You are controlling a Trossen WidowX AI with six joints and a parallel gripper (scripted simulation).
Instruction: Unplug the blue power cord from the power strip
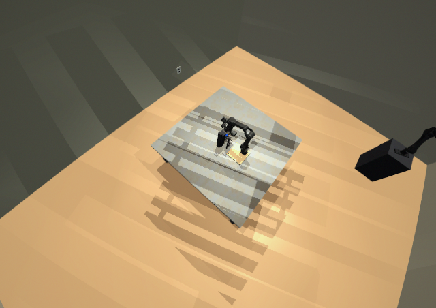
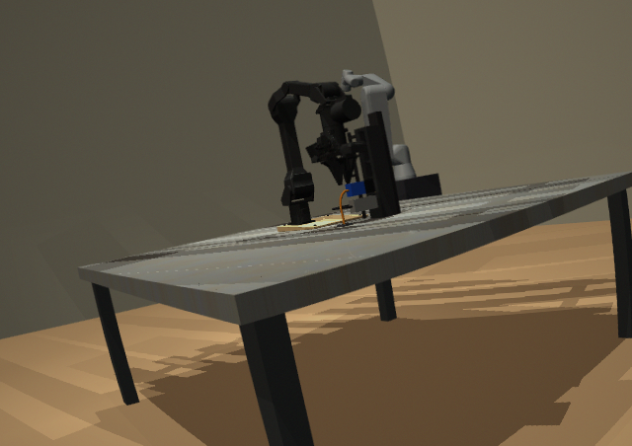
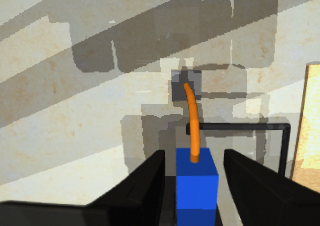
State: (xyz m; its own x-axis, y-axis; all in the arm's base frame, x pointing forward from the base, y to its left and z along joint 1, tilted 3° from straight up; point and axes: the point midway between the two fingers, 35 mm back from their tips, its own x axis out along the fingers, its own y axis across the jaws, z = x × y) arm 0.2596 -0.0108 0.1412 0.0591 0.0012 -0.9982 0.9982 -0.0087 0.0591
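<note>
My gripper tip is now 1 cm past the blue plug, 5 cm to the right of it and 1 cm above it.
</note>
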